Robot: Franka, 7 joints.
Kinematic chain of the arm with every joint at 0, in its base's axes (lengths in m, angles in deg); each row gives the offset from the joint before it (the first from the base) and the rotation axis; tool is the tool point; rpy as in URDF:
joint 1: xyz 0 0 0.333 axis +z
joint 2: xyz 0 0 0 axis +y
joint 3: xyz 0 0 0.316 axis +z
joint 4: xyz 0.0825 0 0 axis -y
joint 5: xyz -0.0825 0 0.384 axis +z
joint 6: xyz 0 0 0 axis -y
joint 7: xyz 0.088 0 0 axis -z
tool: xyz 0 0 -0.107 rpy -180 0 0
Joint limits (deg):
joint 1: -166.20..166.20
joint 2: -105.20..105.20
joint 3: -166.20..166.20
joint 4: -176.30..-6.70
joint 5: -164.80..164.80
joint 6: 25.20..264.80
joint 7: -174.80..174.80
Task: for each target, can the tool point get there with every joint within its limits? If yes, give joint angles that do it. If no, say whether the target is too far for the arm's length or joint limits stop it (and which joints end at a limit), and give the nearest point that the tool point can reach.
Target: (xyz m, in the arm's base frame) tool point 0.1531 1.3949 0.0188
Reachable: no: too far | nearest point 0.0913 0.8322 0.1456 | short by 0.580 m
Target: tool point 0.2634 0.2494 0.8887
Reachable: yes | joints -56.20 5.71 117.08 -44.92 -25.78 43.62 -19.52
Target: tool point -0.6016 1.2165 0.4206
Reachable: no: too far | nearest point -0.3795 0.7674 0.3883 | short by 0.502 m
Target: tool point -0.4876 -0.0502 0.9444
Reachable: yes | joints 125.03 49.61 132.73 -68.73 89.06 167.18 -44.70
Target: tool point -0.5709 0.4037 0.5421
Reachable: yes | joints -12.89 -61.00 140.78 -49.21 -116.26 45.08 77.44
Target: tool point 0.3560 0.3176 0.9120
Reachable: yes | joints -30.14 -5.91 58.86 -59.38 34.79 94.32 -79.98
